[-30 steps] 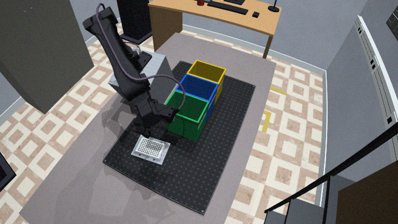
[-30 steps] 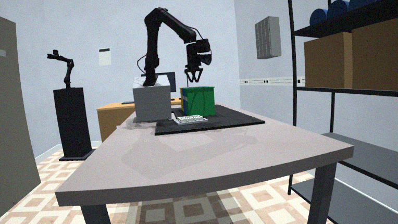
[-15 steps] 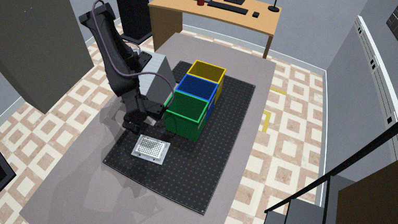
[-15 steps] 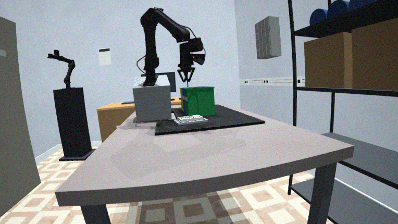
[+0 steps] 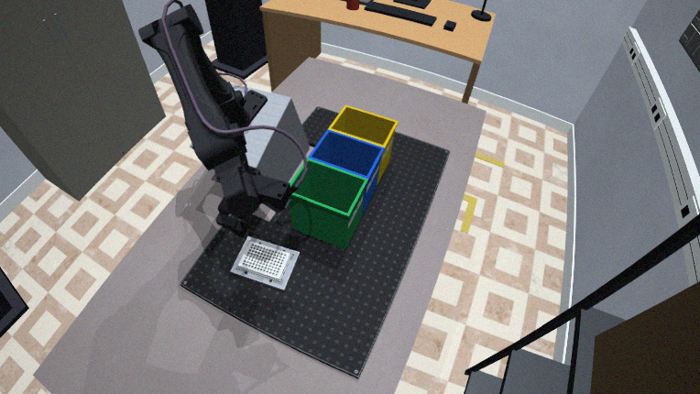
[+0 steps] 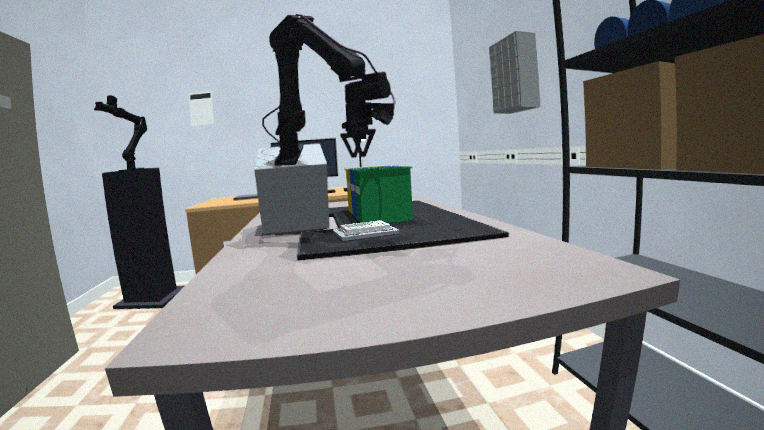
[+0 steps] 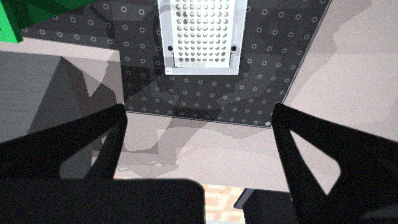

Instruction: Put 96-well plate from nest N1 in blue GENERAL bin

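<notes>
My hand is 10 mm short of the white 96-well plate and 210 mm above it. From my hand the other things lie so: blue bin: 60 mm ahead, 340 mm to the left, 140 mm below; then plate nest N1: 10 mm ahead, 220 mm below; then green bin: 80 mm ahead, 210 mm to the left, 140 mm below.
</notes>
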